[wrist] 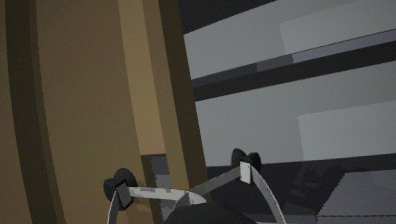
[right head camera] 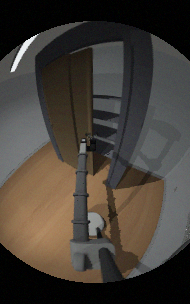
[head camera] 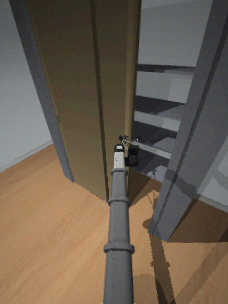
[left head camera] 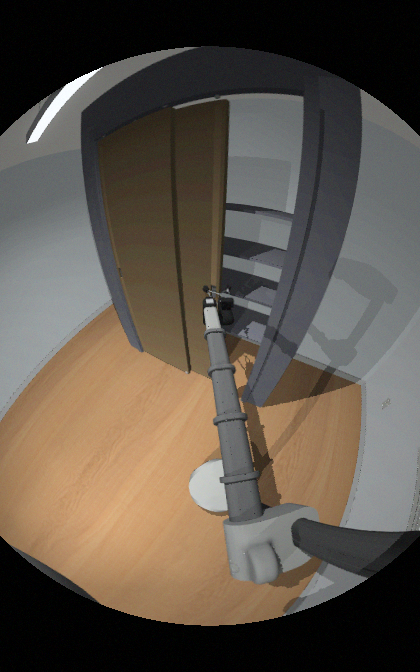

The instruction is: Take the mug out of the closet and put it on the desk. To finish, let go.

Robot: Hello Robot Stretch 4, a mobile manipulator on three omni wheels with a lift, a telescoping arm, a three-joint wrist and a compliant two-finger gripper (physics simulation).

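Places are measured from the robot's base along level axes (x ahead, y down, z left), in metres.
Pixels of known places: robot's base, link origin: (right head camera: 90, 222).
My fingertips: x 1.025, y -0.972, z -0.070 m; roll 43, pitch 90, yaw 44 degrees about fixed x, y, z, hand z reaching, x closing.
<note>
Ahead of a thing's pixels: the offset from my fingertips to its top centre. "spot": to the spot under its first point.
The closet has brown sliding door panels (head camera: 75, 90) (left head camera: 197, 225) (right head camera: 80, 100) (wrist: 85, 110) on its left side. Its right part stands open, showing dark shelves @(spot: dy -0.144, dx +0.285, dz -0.289 m) (head camera: 160, 106) (left head camera: 255, 250) (wrist: 280, 74). My gripper (head camera: 129, 138) (left head camera: 217, 290) (wrist: 180, 172) is open at the door's right edge. In the wrist view the left fingertip is over the door's face and the right fingertip is just right of the edge, over the opening. A recess @(spot: dy -0.006, dx -0.025, dz +0.019 m) (wrist: 161, 175) in the door edge shows between them. I cannot make out the mug or the desk in these views.
A thick grey closet post (head camera: 195, 125) (left head camera: 330, 200) (right head camera: 135, 100) stands right of the opening. My telescoping arm (head camera: 118, 225) (left head camera: 232, 445) (right head camera: 80, 200) reaches across the wooden floor (left head camera: 100, 450). A white round object (left head camera: 206, 486) (right head camera: 96, 223) is beside the arm's base.
</note>
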